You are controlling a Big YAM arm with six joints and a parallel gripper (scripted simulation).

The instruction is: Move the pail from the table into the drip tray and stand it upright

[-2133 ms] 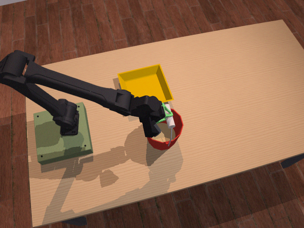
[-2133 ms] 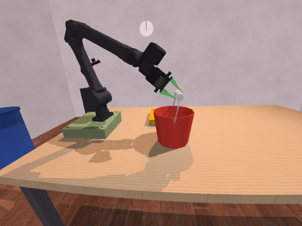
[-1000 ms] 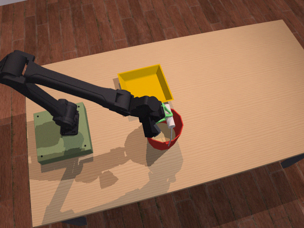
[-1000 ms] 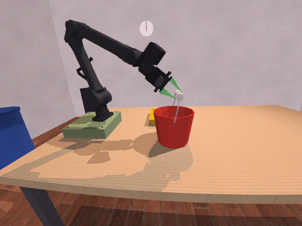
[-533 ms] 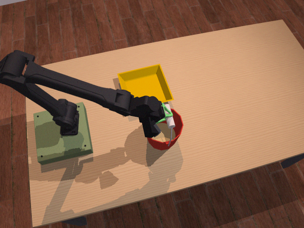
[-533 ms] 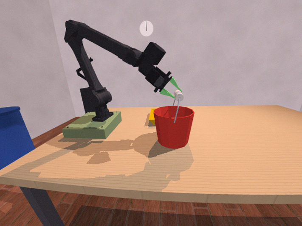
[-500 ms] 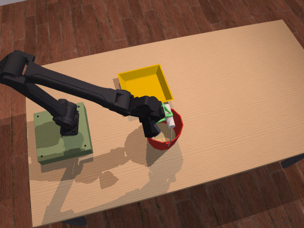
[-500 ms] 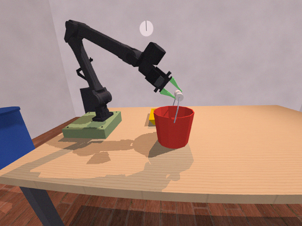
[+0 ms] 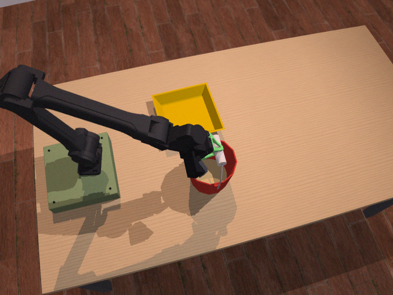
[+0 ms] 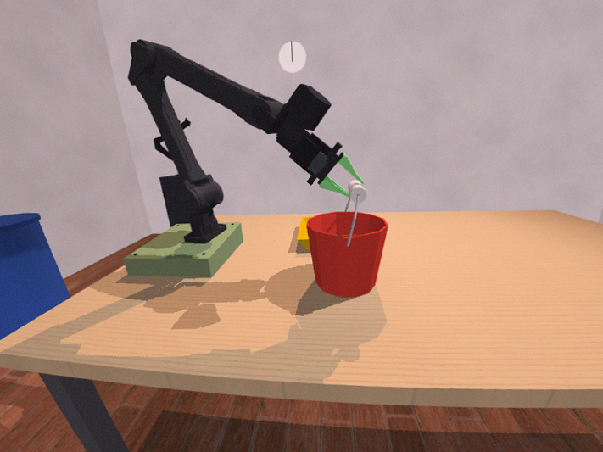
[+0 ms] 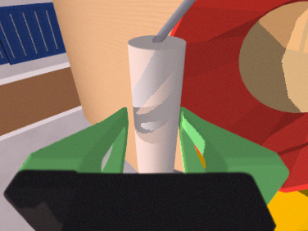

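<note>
My hand is 100 mm above the red pail and 10 mm past it. From my hand the other things lie so: yellow drip tray (280 mm to the left, 220 mm below, 90 mm behind).
</note>
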